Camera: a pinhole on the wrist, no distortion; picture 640 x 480 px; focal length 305.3 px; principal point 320.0 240.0 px. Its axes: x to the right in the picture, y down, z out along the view. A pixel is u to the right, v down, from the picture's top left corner.
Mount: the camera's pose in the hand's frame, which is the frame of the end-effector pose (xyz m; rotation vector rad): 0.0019 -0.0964 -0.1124 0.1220 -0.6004 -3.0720
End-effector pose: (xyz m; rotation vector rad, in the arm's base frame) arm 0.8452 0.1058 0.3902 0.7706 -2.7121 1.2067
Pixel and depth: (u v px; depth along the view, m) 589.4 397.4 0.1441
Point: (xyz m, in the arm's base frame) 1.0233 0.0700 0.4045
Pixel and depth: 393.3 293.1 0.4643
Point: 1.0166 -0.0750 0.1185
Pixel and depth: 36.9 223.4 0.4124
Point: 0.5355 -0.1957 0.2244
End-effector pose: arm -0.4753 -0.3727 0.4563 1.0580 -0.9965 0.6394
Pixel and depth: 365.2 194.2 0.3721
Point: -0.6615 -0.5252 0.4515
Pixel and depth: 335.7 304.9 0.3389
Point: -0.5440 -0.5947 0.4368
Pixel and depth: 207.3 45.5 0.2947
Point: -0.6293 -0.3913 0.6284
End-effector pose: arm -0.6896 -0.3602 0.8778 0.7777 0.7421 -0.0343
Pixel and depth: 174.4 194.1 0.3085
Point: -0.4782 -0.3908 0.9207
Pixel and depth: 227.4 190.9 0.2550
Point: -0.5663 -0.3914 0.9195
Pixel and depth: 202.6 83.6 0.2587
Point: -0.5419 -0.3043 0.9459
